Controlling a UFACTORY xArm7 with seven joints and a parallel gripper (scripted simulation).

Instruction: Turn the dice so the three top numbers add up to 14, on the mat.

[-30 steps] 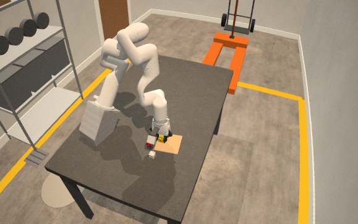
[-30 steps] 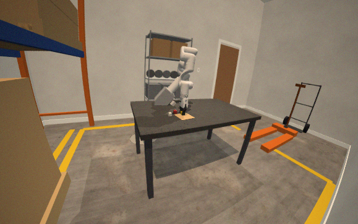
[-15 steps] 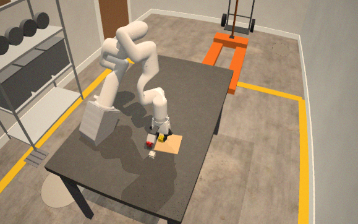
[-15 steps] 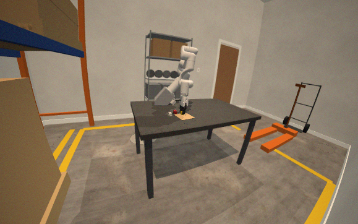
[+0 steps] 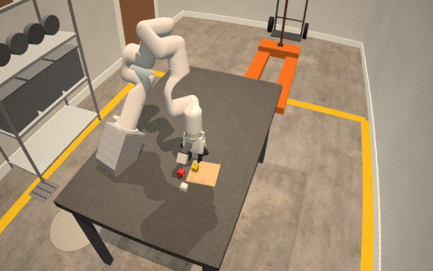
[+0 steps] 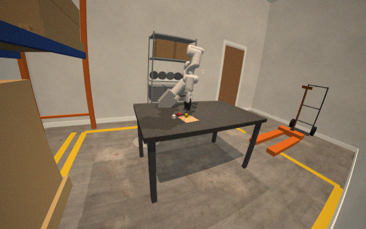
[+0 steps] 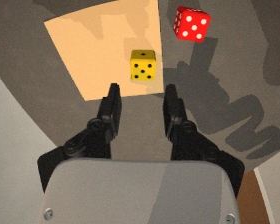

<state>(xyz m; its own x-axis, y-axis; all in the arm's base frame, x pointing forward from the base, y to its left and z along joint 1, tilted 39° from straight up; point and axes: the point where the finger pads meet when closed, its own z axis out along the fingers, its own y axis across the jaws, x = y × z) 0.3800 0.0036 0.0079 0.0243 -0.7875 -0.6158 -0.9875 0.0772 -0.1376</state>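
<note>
Right now my hand is 120 mm to the left of the white die and 80 mm above it. The rest, counted from my hand: mat: 100 mm below, 50 mm ahead; then red die: 80 mm below, 50 mm to the right, 50 mm behind; then yellow die: 80 mm below.
</note>
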